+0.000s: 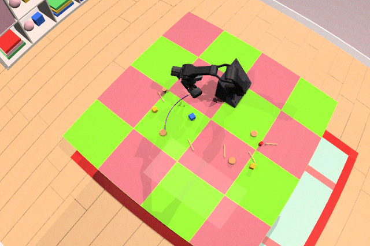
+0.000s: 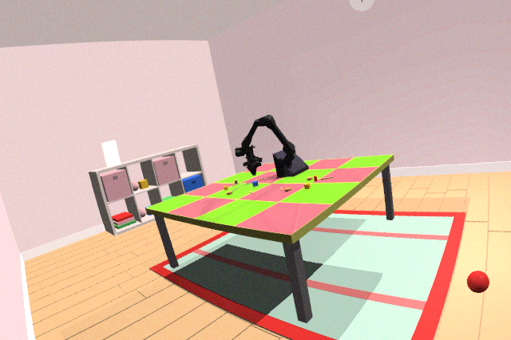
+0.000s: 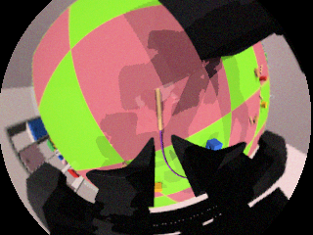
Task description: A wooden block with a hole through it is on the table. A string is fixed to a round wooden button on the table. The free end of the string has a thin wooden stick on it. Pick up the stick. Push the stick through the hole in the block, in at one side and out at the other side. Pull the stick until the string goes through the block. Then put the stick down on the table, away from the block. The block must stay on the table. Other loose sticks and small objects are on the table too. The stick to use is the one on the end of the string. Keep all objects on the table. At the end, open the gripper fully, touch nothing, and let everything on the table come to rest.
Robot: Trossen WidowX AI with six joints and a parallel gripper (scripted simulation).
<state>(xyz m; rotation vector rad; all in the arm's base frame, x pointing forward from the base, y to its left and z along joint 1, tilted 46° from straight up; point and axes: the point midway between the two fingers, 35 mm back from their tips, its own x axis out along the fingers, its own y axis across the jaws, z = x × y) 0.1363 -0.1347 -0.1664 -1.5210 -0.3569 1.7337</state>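
The wooden block lies 7 cm ahead of my gripper tip, 13 cm to the right of it and 3 cm below it. Also, from my gripper tip: round wooden button 30 cm ahead, 2 cm to the left, 4 cm below; then red bead 4 cm ahead, 53 cm to the left, 3 cm below; then blue block 12 cm ahead, 11 cm to the left, 3 cm below.
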